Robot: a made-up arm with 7 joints.
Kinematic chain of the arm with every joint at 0, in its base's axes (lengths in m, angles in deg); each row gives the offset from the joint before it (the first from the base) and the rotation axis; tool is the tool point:
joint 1: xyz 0 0 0 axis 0 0.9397 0.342
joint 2: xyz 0 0 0 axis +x
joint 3: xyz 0 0 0 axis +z
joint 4: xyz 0.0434 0 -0.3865 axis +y
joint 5: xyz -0.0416 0 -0.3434 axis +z
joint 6: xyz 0 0 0 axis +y
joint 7: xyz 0 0 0 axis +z
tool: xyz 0 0 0
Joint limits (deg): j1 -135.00..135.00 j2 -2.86..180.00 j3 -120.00..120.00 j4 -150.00..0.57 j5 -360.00..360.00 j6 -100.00..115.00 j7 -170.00..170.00
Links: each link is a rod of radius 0.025 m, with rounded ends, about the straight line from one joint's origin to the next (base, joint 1, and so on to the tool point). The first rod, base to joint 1, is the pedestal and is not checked.
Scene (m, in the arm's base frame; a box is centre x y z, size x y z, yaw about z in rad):
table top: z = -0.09
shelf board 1: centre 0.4 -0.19 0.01 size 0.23 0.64 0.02 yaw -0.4
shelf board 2: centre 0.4 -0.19 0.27 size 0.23 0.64 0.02 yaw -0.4
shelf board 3: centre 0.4 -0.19 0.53 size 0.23 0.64 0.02 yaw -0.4
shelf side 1: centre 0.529 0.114 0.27 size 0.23 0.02 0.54 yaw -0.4
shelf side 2: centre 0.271 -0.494 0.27 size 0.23 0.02 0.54 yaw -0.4
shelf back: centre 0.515 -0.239 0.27 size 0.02 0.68 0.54 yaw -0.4
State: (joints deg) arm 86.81 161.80 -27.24 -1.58 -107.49 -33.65 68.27
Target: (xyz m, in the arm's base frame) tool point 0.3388 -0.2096 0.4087
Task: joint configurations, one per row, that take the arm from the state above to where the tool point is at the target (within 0.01 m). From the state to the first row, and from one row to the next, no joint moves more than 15 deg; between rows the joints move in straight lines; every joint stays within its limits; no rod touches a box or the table.
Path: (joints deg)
1: 71.94 159.19 -20.98 -9.97 -102.04 -33.45 71.34
2: 57.06 156.57 -14.73 -18.37 -96.59 -33.25 74.40
3: 42.19 153.96 -8.47 -26.76 -91.13 -33.05 77.47
4: 27.32 151.34 -2.21 -35.16 -85.68 -32.85 80.53
5: 12.44 148.73 4.04 -43.55 -80.23 -32.65 83.60
6: 6.20 151.62 9.94 -57.66 -85.68 -32.85 80.53
7: -0.04 154.51 15.84 -71.76 -91.13 -33.05 77.47
8: -6.28 157.40 21.74 -85.86 -96.59 -33.25 74.40
9: -12.52 160.29 27.64 -99.96 -102.04 -33.45 71.34
10: -18.76 163.18 33.54 -114.07 -107.49 -33.65 68.27
11: -8.46 171.59 33.45 -102.81 -107.49 -33.65 68.27
12: 1.85 180.00 33.36 -91.56 -107.49 -33.65 68.27

